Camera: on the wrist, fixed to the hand. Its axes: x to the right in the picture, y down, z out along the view.
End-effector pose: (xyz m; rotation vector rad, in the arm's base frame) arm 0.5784 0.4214 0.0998 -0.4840 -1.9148 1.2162
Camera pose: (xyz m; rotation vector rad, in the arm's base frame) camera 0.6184 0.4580 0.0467 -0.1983 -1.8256 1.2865
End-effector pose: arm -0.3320 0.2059 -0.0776 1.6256 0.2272 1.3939
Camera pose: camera -0.3990 0.1808 -0.0522 1.7437 0.4592 1.2347
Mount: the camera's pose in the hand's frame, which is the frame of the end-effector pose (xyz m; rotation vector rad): -0.0220 0.0600 -0.0410 0.1803 -0.0493 -0.1654
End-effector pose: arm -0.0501 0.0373 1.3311 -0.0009 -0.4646 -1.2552
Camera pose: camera 0.0134 0.0665 1.3015 0.1623 -0.6294 -1.3736
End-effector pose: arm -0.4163 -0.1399 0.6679 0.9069 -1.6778 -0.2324
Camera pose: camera -0.4050 -0.0720 0.6999 1.1856 -1.6900 -0.2188
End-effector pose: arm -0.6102 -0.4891 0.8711 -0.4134 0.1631 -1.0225
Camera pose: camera -0.5872 -0.4538 0.8080 -0.2908 -0.0083 -1.1780
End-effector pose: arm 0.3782 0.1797 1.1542 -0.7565 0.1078 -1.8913
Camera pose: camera 0.4093 0.1610 1.0875 -0.7054 -0.1590 -2.0054
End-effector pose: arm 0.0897 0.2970 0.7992 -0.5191 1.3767 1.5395
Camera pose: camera 0.0367 0.2576 0.8366 -0.4680 1.3834 1.2738
